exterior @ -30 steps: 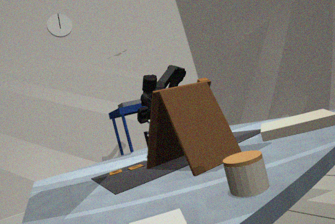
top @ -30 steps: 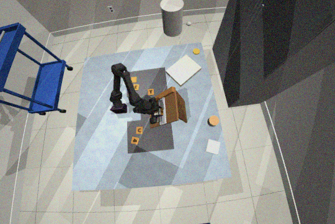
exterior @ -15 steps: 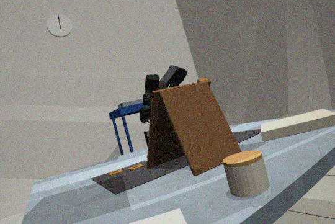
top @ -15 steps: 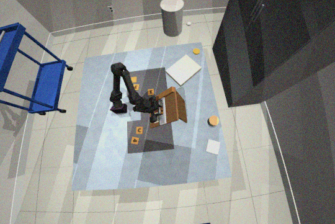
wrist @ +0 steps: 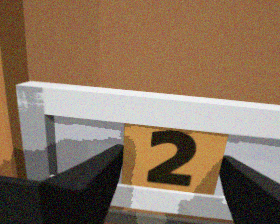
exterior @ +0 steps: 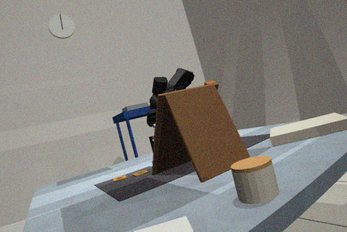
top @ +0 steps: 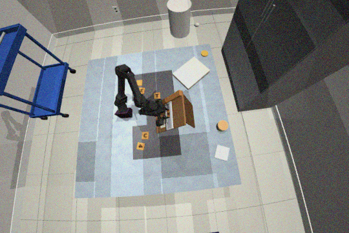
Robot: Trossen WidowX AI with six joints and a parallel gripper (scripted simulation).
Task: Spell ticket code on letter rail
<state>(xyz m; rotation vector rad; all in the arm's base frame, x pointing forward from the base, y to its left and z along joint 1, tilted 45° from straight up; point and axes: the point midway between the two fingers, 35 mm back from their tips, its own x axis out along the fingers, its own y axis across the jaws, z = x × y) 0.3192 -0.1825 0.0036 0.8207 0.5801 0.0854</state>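
Right now my gripper tip is 7 cm above the white ticket, 6 cm past it and 4 cm to the left of it. The rest, counted from my gripper tip: cream slab (37 cm to the left, 28 cm ahead, 14 cm below); tan-lidded jar (39 cm ahead, 17 cm to the right, 13 cm below); white card (36 cm to the right, 33 cm ahead, 16 cm below).
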